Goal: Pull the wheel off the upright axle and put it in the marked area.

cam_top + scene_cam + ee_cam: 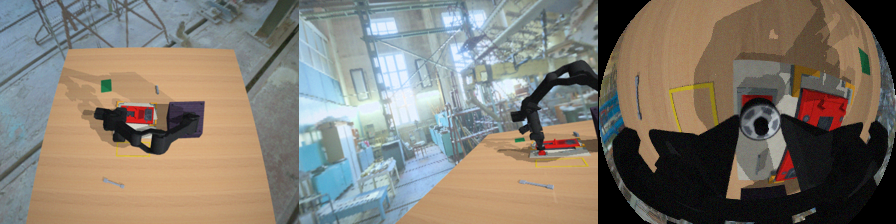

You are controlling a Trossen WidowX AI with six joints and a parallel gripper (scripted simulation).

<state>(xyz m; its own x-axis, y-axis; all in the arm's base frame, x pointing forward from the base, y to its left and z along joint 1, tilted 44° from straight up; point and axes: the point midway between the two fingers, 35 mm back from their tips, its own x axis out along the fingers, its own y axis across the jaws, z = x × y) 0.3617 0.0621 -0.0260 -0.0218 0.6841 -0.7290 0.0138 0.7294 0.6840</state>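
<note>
Right now the wheel is right at my gripper tip. Round my gripper tip: grey wrench 40 mm ahead, 290 mm to the left, 40 mm below; green patch 130 mm ahead, 330 mm to the right, 40 mm below.
</note>
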